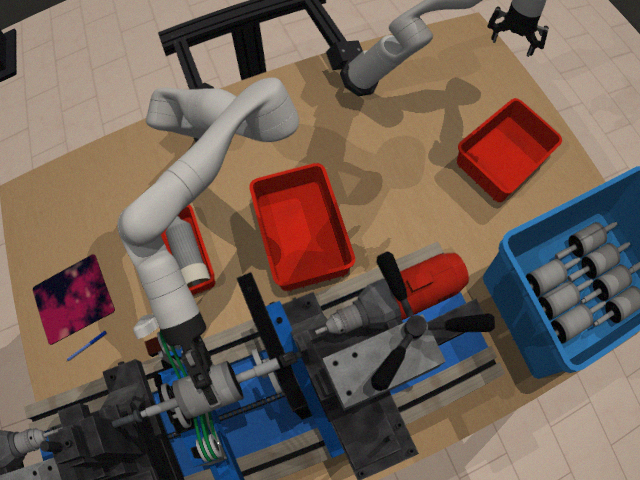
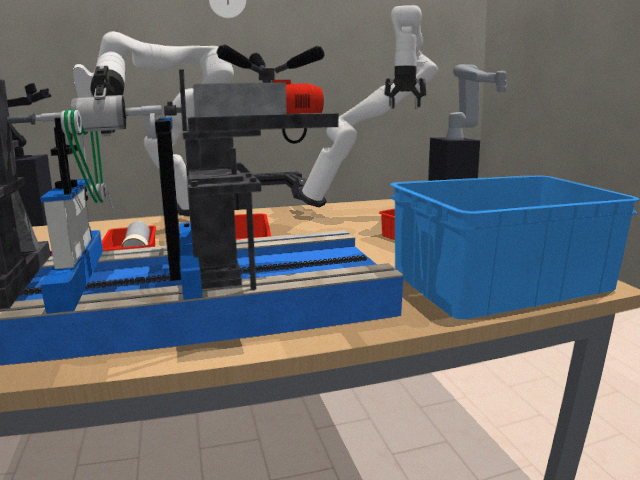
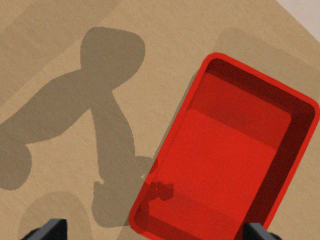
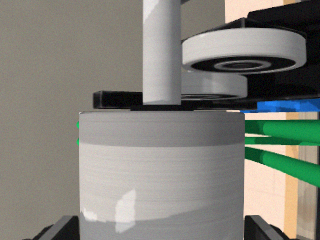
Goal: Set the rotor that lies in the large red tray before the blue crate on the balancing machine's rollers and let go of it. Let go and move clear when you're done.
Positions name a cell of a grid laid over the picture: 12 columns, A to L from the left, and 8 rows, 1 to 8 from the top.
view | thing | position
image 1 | my left gripper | J1
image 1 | my right gripper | E7
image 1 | blue crate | K5
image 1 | patterned mat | B5
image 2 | my left gripper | H2
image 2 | my right gripper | B2
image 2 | blue crate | J5
